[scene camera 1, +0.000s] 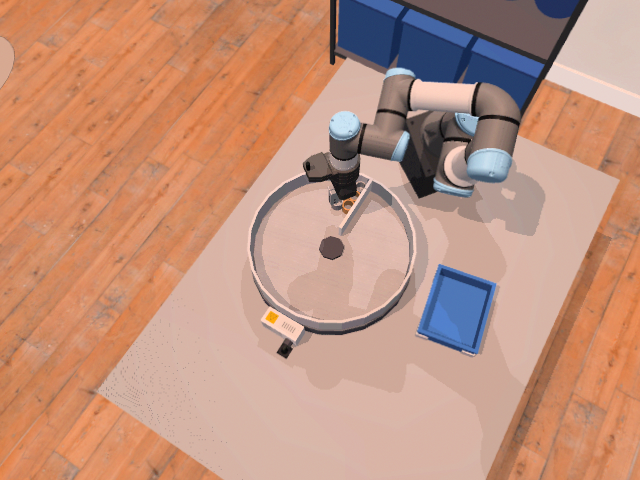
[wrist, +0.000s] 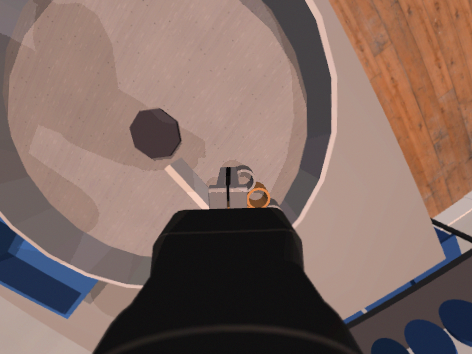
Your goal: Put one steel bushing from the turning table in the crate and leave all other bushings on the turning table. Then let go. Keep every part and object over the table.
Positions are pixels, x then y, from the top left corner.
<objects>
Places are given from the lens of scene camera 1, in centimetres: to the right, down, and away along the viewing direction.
blue crate (scene camera 1: 456, 311): 35, 18, 138
</objects>
